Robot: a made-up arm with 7 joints.
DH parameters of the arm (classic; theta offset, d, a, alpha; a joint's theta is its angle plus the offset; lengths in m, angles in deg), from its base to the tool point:
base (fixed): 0 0.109 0 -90
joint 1: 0 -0.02 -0.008 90
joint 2: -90 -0.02 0.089 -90
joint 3: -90 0.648 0.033 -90
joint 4: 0 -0.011 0.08 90
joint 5: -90 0.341 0.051 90
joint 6: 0 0.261 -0.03 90
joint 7: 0 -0.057 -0.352 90
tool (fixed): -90 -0.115 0 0
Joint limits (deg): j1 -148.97..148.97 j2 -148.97..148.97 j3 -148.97..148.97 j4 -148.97..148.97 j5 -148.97..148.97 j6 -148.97..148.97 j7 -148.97..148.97
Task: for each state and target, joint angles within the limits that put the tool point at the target. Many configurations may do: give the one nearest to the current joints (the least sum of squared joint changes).
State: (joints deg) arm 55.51 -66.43 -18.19 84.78 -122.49 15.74 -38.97
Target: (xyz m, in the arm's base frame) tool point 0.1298 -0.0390 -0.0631
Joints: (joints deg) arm 78.62 -72.11 -48.49 90.17 -148.97 22.02 0.56
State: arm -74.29 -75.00 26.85 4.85 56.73 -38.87 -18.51
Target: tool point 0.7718 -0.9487 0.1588
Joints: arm -41.74 -67.71 11.32 -16.37 43.39 -36.14 -18.62
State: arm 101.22 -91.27 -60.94 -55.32 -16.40 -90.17 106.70
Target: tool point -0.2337 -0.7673 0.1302
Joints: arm 99.13 -79.79 -53.00 -77.04 -32.97 -77.92 139.49
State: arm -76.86 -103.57 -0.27 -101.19 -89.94 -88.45 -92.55
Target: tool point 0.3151 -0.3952 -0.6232
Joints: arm -89.33 -101.05 9.69 -101.39 -84.39 -87.10 -89.26
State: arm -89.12 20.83 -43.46 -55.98 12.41 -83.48 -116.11
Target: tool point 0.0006 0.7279 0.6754
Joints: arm -114.16 26.78 -19.35 -44.13 63.38 -58.07 -122.06
